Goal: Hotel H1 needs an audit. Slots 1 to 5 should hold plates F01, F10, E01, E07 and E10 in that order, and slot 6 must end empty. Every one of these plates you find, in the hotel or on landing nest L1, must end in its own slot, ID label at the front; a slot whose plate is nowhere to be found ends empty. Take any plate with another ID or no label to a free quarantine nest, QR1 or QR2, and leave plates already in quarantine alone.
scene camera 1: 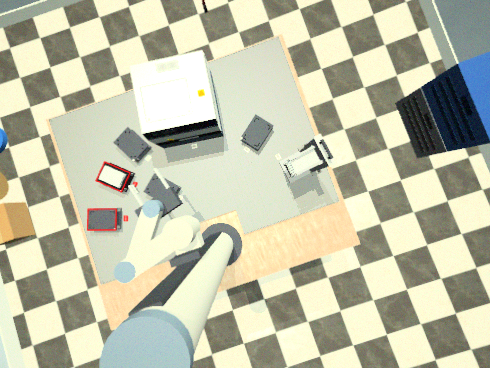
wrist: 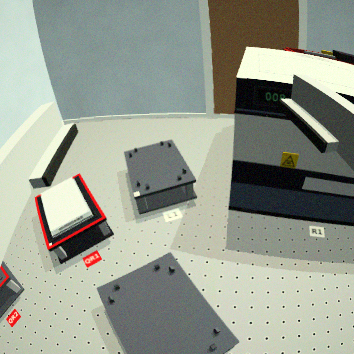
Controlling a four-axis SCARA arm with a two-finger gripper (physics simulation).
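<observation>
My gripper is open and empty, its fingers wide apart above the table near L1 and QR1. Landing nest L1 is bare, with small pegs on its dark top. Quarantine nest QR1, red-rimmed, holds a white plate; its ID is too small to read. Quarantine nest QR2 shows a bare dark top in the scene view and is cut off in the wrist view. Hotel H1 stands at the right, with a pale plate visible from above; slots and IDs are unreadable.
The large white machine labelled R1 stands at the back, right of L1. A bare dark nest lies near the gripper, partly under the arm in the scene view. Another bare dark nest stands between the machine and the hotel.
</observation>
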